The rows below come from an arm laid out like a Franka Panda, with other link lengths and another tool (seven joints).
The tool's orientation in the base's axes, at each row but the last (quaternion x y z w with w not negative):
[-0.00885 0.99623 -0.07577 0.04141]
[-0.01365 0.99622 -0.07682 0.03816]
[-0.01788 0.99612 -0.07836 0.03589]
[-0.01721 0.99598 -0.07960 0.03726]
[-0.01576 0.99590 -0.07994 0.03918]
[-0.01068 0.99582 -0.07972 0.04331]
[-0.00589 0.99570 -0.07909 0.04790]
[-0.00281 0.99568 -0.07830 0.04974]
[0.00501 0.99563 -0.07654 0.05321]
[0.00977 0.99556 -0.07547 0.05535]
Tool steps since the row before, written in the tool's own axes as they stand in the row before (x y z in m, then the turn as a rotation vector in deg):
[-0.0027 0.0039 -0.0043 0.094 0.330 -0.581]
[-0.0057 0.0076 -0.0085 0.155 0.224 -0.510]
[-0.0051 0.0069 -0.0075 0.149 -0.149 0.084]
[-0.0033 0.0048 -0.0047 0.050 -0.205 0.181]
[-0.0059 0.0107 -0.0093 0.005 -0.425 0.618]
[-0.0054 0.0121 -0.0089 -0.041 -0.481 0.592]
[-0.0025 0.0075 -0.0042 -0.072 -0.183 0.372]
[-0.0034 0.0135 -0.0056 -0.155 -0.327 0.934]
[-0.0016 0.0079 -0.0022 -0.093 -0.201 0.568]
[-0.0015 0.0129 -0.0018 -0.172 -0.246 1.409]
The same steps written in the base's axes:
[0.0023 0.0046 0.0039 -0.146 0.411 0.515]
[0.0049 0.0090 0.0076 -0.199 0.294 0.457]
[0.0043 0.0082 0.0067 -0.138 -0.166 -0.070]
[0.0028 0.0056 0.0041 -0.030 -0.233 -0.149]
[0.0049 0.0122 0.0079 0.055 -0.517 -0.540]
[0.0044 0.0135 0.0073 0.100 -0.567 -0.502]
[0.0021 0.0081 0.0032 0.108 -0.238 -0.330]
[0.0029 0.0143 0.0037 0.246 -0.466 -0.852]
[0.0015 0.0081 0.0011 0.149 -0.286 -0.518]
[0.0017 0.0130 0.0000 0.317 -0.458 -1.328]

